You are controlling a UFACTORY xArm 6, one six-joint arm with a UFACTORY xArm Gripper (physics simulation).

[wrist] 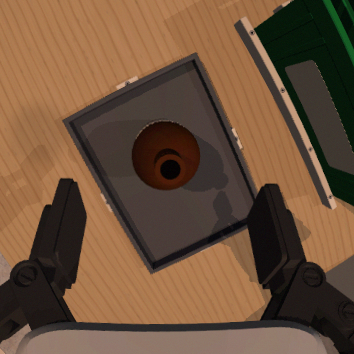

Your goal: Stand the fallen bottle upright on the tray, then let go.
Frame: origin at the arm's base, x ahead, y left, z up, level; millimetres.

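Seen in the pictures: gripper, between the fingertips: [168, 198].
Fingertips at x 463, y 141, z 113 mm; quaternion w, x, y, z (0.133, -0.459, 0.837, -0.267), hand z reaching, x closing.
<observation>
Offsets run from my fingertips to a thing's top centre. "spot": to the spot under its first point. Level surfaces: height alone.
The brown bottle {10 mm back, 3 mm right, 100 mm down} [166, 137] stands upright inside the dark grey tray [112, 227], seen from above with its round dark mouth facing up. It is near the middle of the tray and apart from the walls. My gripper [168, 198] is open and empty, with its fingers wide apart. It hangs above the tray, clear of the bottle, which shows ahead of and between the fingertips. The bottle's base is hidden under its body.
A dark green container {spot: 33 mm ahead, 186 mm right, 211 mm down} [272, 47] with a pale, screw-studded edge strip {spot: 67 mm back, 182 mm right, 229 mm down} [296, 117] is at the right, beside the tray. The wooden table {259 mm down} [60, 60] lies around the tray. Small pale brackets sit at the tray's outer walls. A grey surface shows at the lower right edge.
</observation>
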